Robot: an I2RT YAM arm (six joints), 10 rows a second.
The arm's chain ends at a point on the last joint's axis. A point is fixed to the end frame.
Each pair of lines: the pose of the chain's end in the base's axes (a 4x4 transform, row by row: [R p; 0 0 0 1], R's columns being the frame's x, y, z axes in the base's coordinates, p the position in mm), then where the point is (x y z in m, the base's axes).
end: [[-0.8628 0.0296 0.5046 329.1], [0.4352 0.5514 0.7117 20.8], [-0.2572 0.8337 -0.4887 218.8], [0 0 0 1]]
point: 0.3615 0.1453 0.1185
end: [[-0.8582 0.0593 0.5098 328.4], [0.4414 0.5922 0.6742 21.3], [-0.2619 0.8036 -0.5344 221.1], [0 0 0 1]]
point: 0.3615 0.1398 0.1139
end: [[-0.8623 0.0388 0.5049 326.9], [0.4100 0.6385 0.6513 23.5], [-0.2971 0.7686 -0.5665 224.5], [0 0 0 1]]
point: 0.3593 0.1362 0.1110
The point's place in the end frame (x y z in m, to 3 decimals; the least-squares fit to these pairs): 0.052 -0.014 0.154
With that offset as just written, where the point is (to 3 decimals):
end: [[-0.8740 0.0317 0.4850 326.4], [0.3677 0.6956 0.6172 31.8], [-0.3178 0.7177 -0.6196 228.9], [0 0 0 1]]
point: 0.355 0.136 0.107
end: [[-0.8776 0.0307 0.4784 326.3], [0.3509 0.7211 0.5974 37.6], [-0.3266 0.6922 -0.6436 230.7], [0 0 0 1]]
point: 0.354 0.138 0.105
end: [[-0.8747 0.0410 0.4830 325.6], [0.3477 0.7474 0.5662 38.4], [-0.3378 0.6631 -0.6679 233.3], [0 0 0 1]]
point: 0.354 0.133 0.104
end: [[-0.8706 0.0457 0.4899 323.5], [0.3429 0.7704 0.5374 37.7], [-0.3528 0.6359 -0.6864 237.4], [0 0 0 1]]
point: 0.353 0.128 0.104
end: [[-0.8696 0.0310 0.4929 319.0], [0.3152 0.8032 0.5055 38.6], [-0.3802 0.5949 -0.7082 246.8], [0 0 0 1]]
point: 0.349 0.122 0.110
